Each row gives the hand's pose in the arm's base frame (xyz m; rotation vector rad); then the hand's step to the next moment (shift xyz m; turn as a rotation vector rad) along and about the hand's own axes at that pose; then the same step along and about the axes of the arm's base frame.
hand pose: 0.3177 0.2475 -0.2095 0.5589 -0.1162 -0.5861
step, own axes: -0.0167 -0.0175 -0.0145 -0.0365 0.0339 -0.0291
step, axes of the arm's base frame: -0.0187 0.0039 -0.0207 -0.0061 0.0572 -0.0048
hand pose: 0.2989 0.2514 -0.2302 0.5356 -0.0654 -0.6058
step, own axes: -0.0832 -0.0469 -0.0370 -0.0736 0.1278 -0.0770
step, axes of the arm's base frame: -0.0854 0.0311 -0.0473 0.0227 0.1648 0.0042
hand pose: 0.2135 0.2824 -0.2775 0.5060 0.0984 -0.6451
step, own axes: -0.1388 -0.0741 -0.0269 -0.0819 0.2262 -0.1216
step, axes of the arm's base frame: -0.1534 0.0388 -0.0211 0.0779 0.2579 0.0086
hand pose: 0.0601 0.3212 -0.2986 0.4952 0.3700 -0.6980
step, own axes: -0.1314 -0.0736 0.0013 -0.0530 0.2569 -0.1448
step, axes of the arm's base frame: -0.1436 0.0185 0.0415 0.1158 0.2759 -0.0149
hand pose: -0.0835 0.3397 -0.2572 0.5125 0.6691 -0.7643
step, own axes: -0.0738 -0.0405 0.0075 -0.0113 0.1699 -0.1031
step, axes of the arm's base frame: -0.0679 0.0037 0.0502 0.0867 0.1763 -0.0317
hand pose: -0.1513 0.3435 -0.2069 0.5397 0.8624 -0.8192
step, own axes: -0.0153 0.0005 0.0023 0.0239 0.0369 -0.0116
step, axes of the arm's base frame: -0.0045 0.0049 0.0140 0.0339 0.0200 -0.0228
